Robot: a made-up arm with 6 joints.
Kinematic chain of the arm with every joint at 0, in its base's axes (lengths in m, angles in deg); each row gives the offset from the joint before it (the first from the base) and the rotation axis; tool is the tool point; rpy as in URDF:
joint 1: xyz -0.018 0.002 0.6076 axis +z
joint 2: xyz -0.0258 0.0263 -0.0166 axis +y
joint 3: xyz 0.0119 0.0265 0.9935 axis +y
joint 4: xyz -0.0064 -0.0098 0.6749 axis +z
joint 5: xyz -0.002 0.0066 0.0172 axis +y
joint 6: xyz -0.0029 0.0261 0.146 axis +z
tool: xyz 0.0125 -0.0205 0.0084 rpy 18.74 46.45 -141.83
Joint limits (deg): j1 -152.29..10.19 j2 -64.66..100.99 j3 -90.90..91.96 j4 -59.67..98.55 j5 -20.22..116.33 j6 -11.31..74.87
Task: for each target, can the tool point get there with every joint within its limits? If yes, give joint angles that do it. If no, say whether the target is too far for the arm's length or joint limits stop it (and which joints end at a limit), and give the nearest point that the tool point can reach.
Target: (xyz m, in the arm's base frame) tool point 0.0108 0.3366 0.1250
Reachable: no: joint limits stop it (at a limit: joint 1, joint 2, joint 3, joint 6) | nearest point 0.6233 0.2132 -0.2104 | short by 0.709 m
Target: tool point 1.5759 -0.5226 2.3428
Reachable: no: too far | nearest point 1.1784 -0.3918 1.9125 | short by 0.600 m
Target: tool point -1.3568 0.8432 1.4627
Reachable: yes | joints -28.95 -48.64 -29.17 15.01 10.30 62.35
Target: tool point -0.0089 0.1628 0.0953
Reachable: no: joint limits stop it (at a limit: joint 1, joint 2, joint 3, joint 6) | nearest point 0.6182 0.1814 -0.2152 | short by 0.700 m
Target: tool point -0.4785 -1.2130 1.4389
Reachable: yes | joints -115.45 29.29 58.46 40.80 27.53 8.27
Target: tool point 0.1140 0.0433 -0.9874
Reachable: no: joint limits stop it (at a limit: joint 1, joint 2, joint 3, joint 6) | nearest point 0.6543 0.1623 -0.4033 | short by 0.804 m
